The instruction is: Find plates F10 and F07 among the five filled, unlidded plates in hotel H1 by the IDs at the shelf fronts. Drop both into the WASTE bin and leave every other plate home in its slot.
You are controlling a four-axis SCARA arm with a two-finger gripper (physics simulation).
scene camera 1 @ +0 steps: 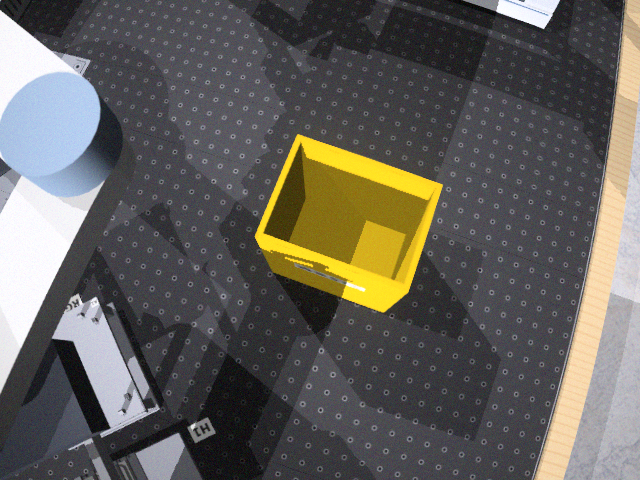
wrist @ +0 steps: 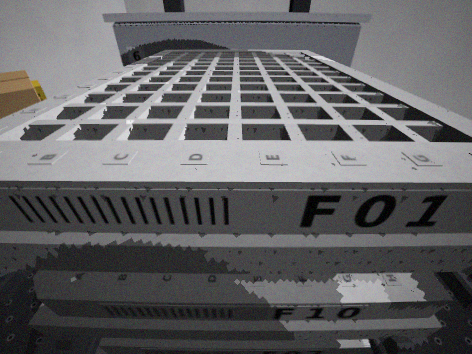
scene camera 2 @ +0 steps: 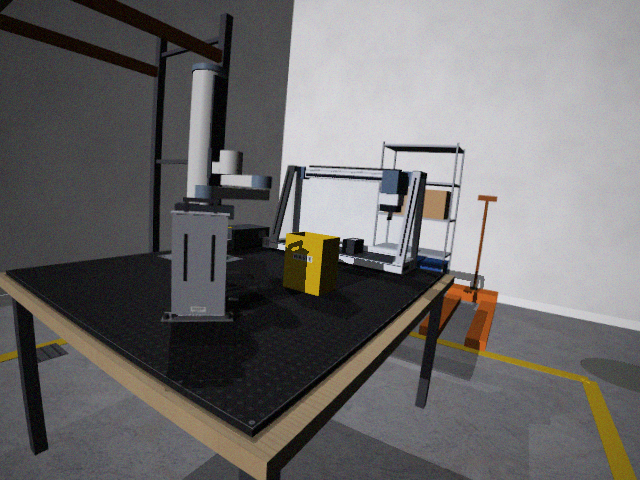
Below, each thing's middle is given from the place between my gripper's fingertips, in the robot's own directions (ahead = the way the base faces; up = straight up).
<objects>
My gripper is now 4 cm short of the grey tower (scene camera 2: pixel 198 291), 4 cm to the left of it and 10 cm above it.
</objects>
